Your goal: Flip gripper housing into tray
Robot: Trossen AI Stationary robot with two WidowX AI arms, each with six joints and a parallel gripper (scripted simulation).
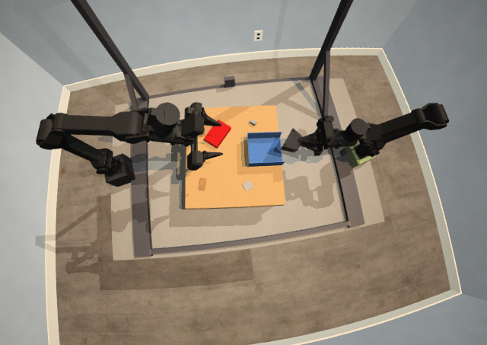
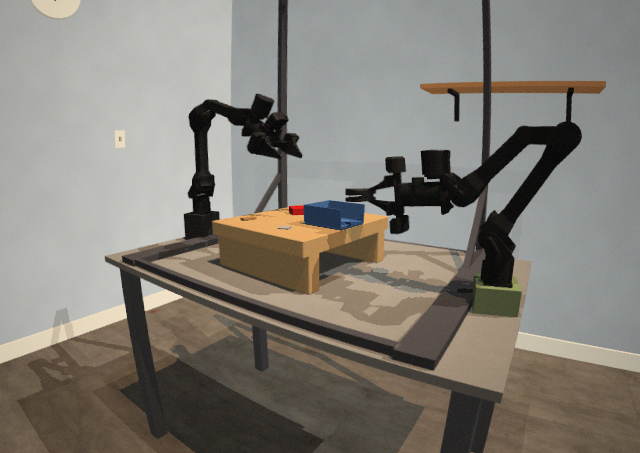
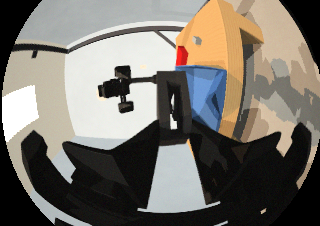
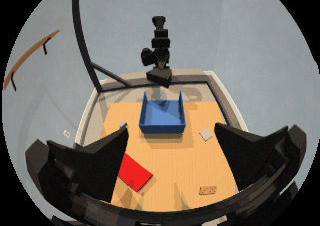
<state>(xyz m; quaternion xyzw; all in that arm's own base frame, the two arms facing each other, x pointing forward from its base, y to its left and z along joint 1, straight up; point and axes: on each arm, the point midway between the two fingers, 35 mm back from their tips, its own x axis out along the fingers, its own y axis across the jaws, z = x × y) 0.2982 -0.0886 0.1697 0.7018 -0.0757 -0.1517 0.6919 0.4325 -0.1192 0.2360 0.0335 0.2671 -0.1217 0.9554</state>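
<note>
The dark gripper housing is 50 mm to the right of my left hand. Also, from my left hand: orange wooden bench: 10 mm behind, 260 mm to the right, 150 mm below; blue tray: 170 mm to the right, 80 mm below.
</note>
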